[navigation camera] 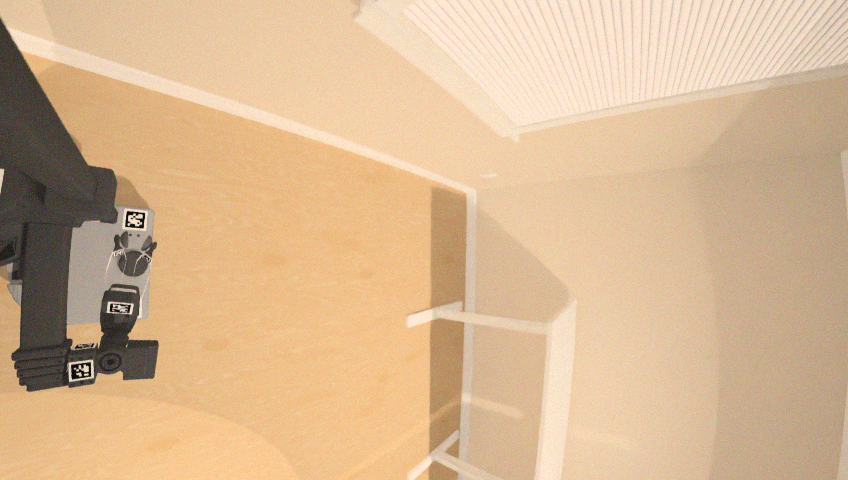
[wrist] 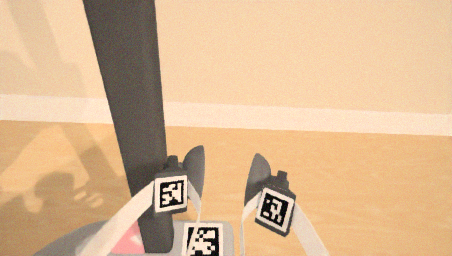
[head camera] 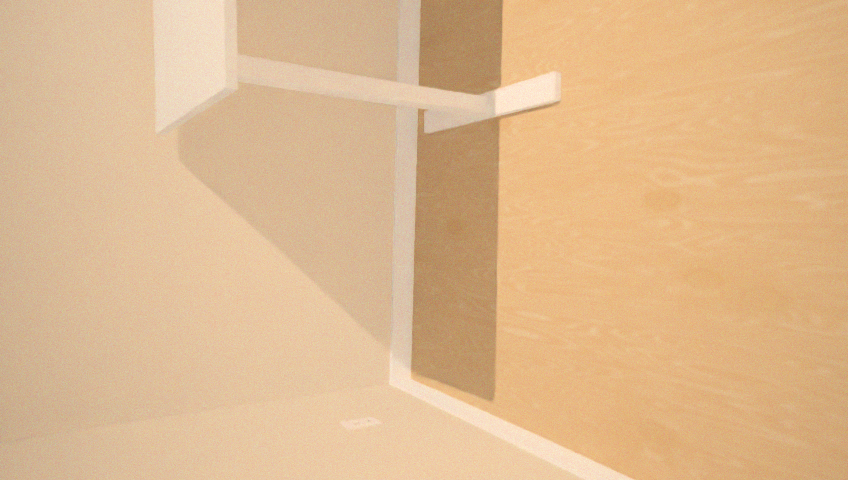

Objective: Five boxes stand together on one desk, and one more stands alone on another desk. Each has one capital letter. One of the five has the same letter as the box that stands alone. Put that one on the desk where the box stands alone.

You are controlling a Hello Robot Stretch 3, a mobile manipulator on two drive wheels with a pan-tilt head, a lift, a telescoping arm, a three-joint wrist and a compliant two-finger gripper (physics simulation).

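Seen in the pictures: gripper, fingertip midpoint: (navigation camera: 138,234); robot's base at its link origin: (navigation camera: 133,261).
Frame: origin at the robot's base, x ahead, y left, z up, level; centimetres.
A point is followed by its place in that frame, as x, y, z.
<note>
My gripper (navigation camera: 135,242) @(1.1, 8.1, 37.9) (wrist: 226,168) @(1.1, 8.1, 37.9) is open, with its two fingertips apart and nothing between them. In the navigation camera view it hangs over the robot's grey base at the left. A white desk (head camera: 193,59) @(165.0, -33.4, 95.0) (navigation camera: 557,380) @(160.8, -60.1, 95.0) stands along a wall, at the upper left of the head camera view and at the lower right of the navigation camera view, well away from the gripper. Part of it is cut off by the frame edges. No lettered box shows in the three views, so no letter can be read.
The robot's grey base (navigation camera: 95,267) @(-8.7, -1.3, 16.0) is below the arm. The dark mast (wrist: 132,90) rises left of the fingers in the wrist view. White baseboards (head camera: 404,237) @(219.2, 10.3, 4.7) (navigation camera: 238,107) @(27.1, 62.1, 7.6) (wrist: 310,117) edge the wooden floor (head camera: 684,237) @(99.2, 3.7, 0.1) (navigation camera: 285,267) @(57.3, -1.1, 0.0). A white ribbed panel (navigation camera: 624,53) @(83.3, 64.1, 129.7) is on the wall.
</note>
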